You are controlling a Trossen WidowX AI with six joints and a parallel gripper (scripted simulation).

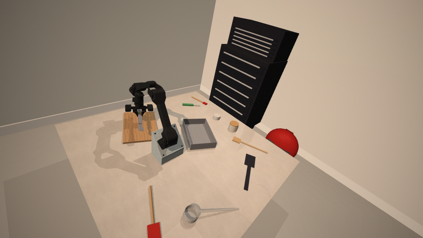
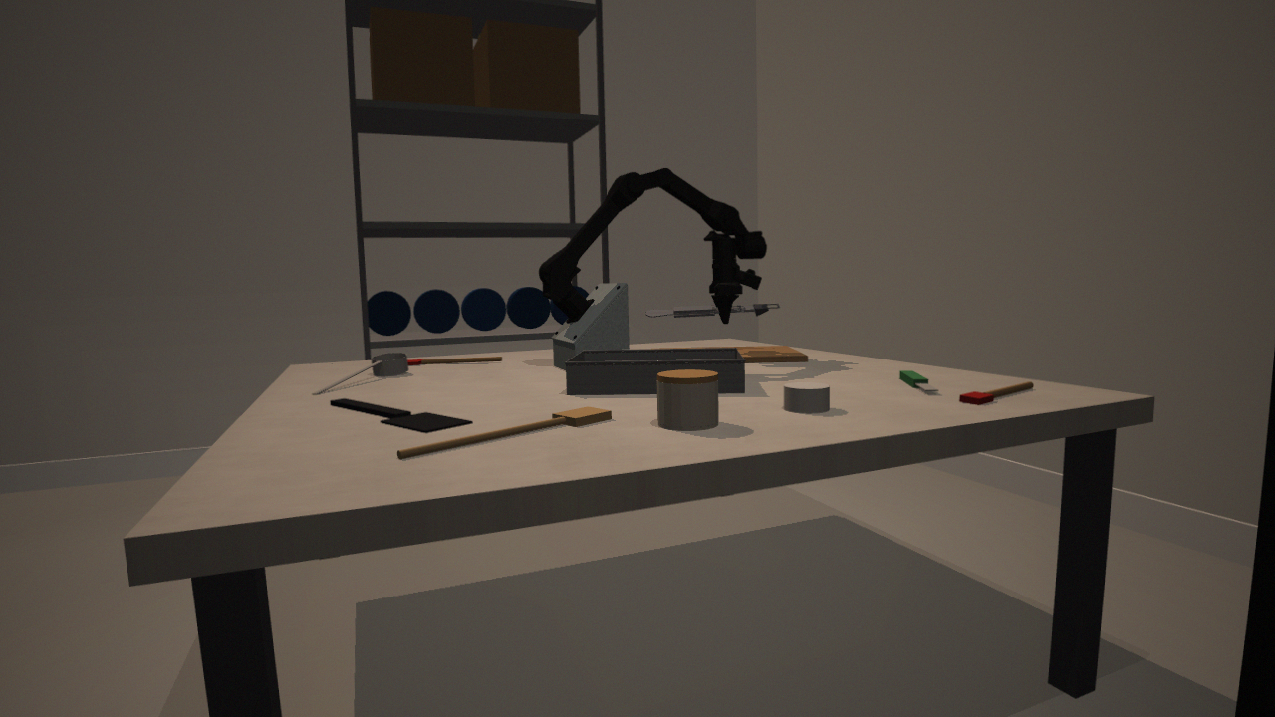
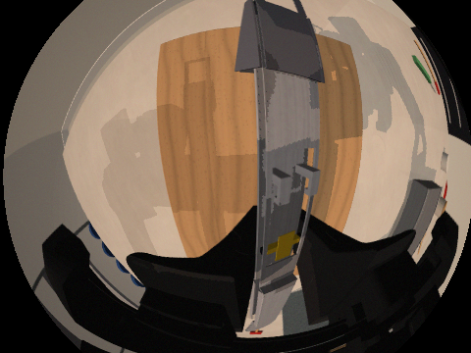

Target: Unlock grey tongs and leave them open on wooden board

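Right now my gripper tip is 1 cm to the left of the wooden board and 8 cm above it. The rest, counted from my gripper tip: green-handled tool: 58 cm ahead, 2 cm to the right, 8 cm below; white cylinder: 61 cm ahead, 31 cm to the right, 7 cm below; roasting tin: 28 cm ahead, 37 cm to the right, 6 cm below.
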